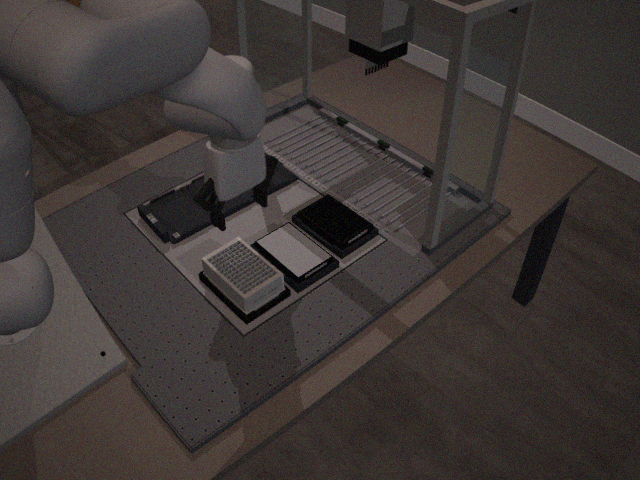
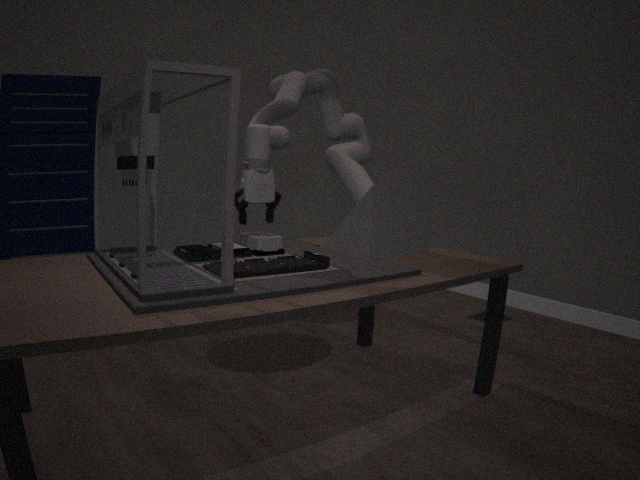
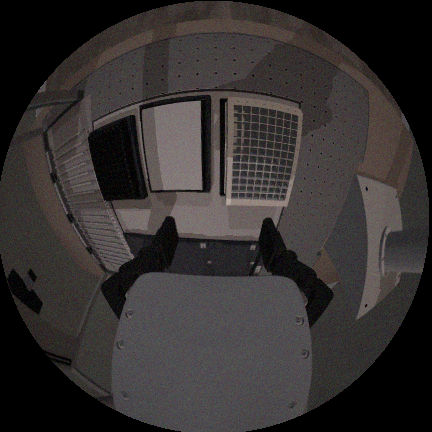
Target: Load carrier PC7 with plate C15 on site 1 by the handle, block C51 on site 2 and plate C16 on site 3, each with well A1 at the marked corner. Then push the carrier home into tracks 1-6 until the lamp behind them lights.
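Places are measured from the arm's base along level axes (x back, y up, z left), in metres.
Pixels of known places: gripper, fingertip midpoint: point(image 1: 240, 215) point(image 2: 256, 223) point(image 3: 218, 228); arm's base, link origin: point(image 2: 376, 212) point(image 3: 386, 251).
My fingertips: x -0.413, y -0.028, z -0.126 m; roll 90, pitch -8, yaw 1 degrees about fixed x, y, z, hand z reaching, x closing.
For each thing: its top centre in the pictures, then the offset to it from my fingertips. "pt": a spot on its surface instead.
- long dark carrier, top centre: point(image 1: 217, 185) point(image 3: 187, 266) point(image 2: 266, 258) dy -0.069, dx -0.092, dz +0.163 m
- tall white gridded block, top centre: point(image 3: 264, 156) point(image 1: 241, 266) point(image 2: 260, 234) dy -0.046, dx +0.059, dz -0.054 m
- white-topped plate, top centre: point(image 3: 170, 147) point(image 1: 293, 248) point(image 2: 228, 245) dy -0.073, dx -0.050, dz -0.077 m
- black plate, top centre: point(image 3: 108, 165) point(image 1: 334, 218) point(image 2: 195, 248) dy -0.073, dx -0.164, dz -0.084 m
- pipetting head, surface spot: point(image 1: 379, 31) pt dy +0.237, dx -0.352, dz -0.037 m
A long dark carrier point(image 1: 180, 209) point(image 2: 273, 265) point(image 3: 220, 255) lies along the back of the light mat; the parts that show hold no plate. On black holders stand a tall white gridded block point(image 1: 242, 271) point(image 2: 265, 242) point(image 3: 265, 150), a white-topped plate point(image 1: 294, 250) point(image 3: 180, 145) and a black plate point(image 1: 336, 221) point(image 3: 117, 160). Their labels cannot be read. My gripper point(image 1: 241, 212) point(image 2: 256, 220) point(image 3: 218, 228) is open and empty, pointing down above the mat area between the carrier and the holders. The hand hides part of the carrier. No lit lamp can be made out.
The railed track deck point(image 1: 392, 217) point(image 3: 90, 200) lies beyond the mat, inside a clear-walled frame point(image 1: 449, 129) point(image 2: 231, 180) with upright posts. A pipetting head point(image 1: 379, 31) hangs above the deck. A blue cabinet point(image 2: 49, 165) stands behind the table.
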